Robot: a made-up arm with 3 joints. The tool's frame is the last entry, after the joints.
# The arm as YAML. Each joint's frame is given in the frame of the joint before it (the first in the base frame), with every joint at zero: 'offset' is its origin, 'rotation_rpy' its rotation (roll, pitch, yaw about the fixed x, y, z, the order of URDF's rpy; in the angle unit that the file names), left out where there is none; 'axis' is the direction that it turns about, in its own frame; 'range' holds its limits. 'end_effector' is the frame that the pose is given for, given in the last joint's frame.
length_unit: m
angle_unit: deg
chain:
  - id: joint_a
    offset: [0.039, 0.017, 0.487]
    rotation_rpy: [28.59, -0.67, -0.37]
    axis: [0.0, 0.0, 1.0]
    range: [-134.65, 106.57]
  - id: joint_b
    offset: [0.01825, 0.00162, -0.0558]
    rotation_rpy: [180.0, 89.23, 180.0]
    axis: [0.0, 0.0, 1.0]
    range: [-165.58, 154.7]
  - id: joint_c
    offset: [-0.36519, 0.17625, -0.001]
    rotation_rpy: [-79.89, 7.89, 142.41]
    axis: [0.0, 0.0, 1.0]
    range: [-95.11, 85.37]
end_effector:
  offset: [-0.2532, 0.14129, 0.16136]
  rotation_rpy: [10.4, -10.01, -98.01]
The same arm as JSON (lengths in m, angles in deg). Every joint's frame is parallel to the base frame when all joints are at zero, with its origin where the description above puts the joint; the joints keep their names.
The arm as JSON. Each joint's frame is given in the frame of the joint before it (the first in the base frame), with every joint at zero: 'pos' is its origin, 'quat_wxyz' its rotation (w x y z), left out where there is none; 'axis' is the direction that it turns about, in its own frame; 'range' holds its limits. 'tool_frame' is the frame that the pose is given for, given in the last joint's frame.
{"length_unit": "m", "angle_unit": "deg", "joints": [
  {"joint": "joint_a", "pos": [0.039, 0.017, 0.487], "axis": [-0.0134, -0.478494, 0.877989], "range": [-134.65, 106.57]},
  {"joint": "joint_b", "pos": [0.019, 0.028, -0.048], "axis": [1.0, 0.0, -0.0001], "range": [-165.58, 154.7]},
  {"joint": "joint_c", "pos": [-0.001, -0.02, 0.405], "axis": [0.173897, -0.968581, 0.177796], "range": [-95.11, 85.37]}
], "tool_frame": {"pos": [-0.075, -0.223, -0.234], "quat_wxyz": [0.70713, 0.707084, 0.000038, -0.000011]}}

